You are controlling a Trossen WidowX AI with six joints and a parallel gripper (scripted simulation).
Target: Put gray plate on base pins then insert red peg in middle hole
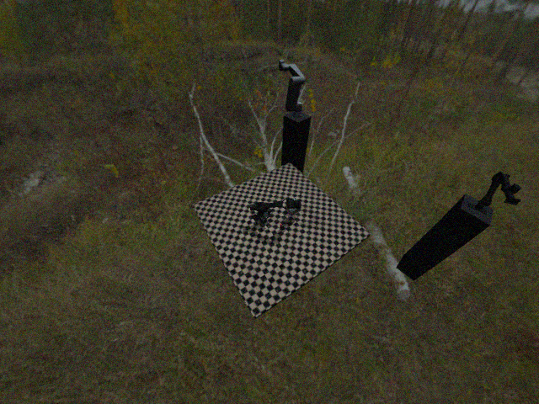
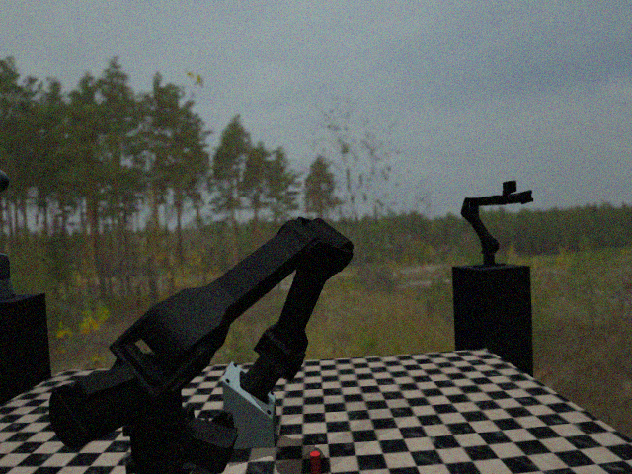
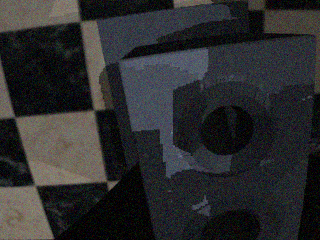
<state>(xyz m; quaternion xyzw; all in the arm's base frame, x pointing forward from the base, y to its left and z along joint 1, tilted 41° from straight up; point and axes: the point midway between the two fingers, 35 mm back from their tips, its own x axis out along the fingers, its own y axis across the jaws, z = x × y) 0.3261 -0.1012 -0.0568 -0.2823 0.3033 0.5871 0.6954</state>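
The gray base is 3 cm below my gripper tip. Also, from my gripper tip: gray plate: 3 cm above; then red peg: 7 cm behind, 19 cm to the left.
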